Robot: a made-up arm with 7 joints.
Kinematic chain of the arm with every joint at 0, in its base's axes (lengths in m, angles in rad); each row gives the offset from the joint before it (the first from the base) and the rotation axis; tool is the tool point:
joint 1: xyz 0 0.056 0 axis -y
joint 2: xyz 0 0.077 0 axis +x
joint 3: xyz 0 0 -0.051 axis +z
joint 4: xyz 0 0 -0.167 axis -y
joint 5: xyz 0 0 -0.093 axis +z
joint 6: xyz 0 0 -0.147 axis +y
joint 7: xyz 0 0 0 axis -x
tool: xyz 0 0 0
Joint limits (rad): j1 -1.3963..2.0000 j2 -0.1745..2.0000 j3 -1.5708..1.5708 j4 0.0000..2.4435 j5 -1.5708..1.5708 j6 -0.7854..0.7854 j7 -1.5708..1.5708
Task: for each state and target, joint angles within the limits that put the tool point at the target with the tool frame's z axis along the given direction. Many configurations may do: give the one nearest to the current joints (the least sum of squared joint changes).
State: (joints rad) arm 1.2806 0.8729 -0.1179 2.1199 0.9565 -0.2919 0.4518
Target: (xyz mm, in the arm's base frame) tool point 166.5 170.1 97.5 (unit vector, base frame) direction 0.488 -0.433 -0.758
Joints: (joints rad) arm 0.8343 0.2591 0.1138 2.2597 1.2266 -0.7854 0.1426
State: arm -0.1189 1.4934 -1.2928 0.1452 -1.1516 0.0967 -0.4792
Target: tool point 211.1 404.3 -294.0 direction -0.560 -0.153 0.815
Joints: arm 0.5742 0.8045 -1.3326 0.3154 -1.2800 -0.2124 -0.2759
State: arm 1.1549 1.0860 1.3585 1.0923 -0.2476 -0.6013 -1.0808
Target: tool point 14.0 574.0 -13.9 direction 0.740 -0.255 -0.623
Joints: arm 0.5849 1.2438 1.5384 0.5401 -0.7126 -0.7854 -0.8982
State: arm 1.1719 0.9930 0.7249 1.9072 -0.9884 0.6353 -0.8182
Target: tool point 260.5 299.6 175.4 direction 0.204 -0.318 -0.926
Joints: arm 1.3180 0.6617 0.0145 1.3662 -1.0638 0.3419 -0.5442
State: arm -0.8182 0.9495 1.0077 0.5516 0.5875 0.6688 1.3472
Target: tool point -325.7 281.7 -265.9 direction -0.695 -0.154 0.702
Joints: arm -0.9992 0.1252 1.1091 0.4598 0.7356 0.6553 1.4480
